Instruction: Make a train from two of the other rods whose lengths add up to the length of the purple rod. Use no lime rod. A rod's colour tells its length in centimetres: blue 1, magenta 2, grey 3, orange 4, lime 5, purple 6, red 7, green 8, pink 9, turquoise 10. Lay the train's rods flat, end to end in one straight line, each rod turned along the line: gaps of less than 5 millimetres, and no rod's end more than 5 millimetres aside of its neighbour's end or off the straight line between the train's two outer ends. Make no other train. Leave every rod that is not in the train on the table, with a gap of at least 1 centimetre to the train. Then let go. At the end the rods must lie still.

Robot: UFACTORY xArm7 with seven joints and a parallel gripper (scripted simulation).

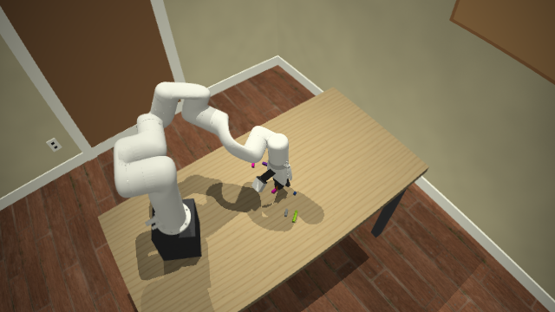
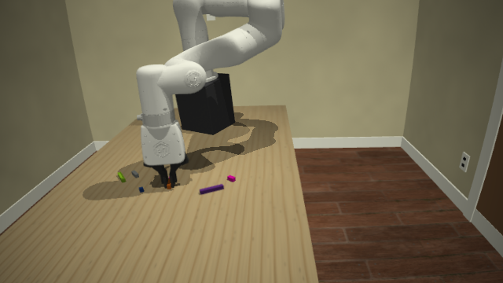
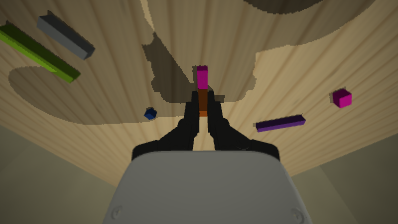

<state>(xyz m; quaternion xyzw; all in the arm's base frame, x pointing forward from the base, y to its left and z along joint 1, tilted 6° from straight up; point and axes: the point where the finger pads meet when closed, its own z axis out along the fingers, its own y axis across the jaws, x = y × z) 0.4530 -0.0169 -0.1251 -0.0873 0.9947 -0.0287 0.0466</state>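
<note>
My gripper is now 20 mm above the orange rod. The rest, counted from my hand: grey rod: 120 mm to the right, 50 mm behind, 20 mm below; then small blue rod: 70 mm to the right, 30 mm ahead, 20 mm below; then purple rod: 120 mm to the left, 30 mm ahead, 20 mm below.
</note>
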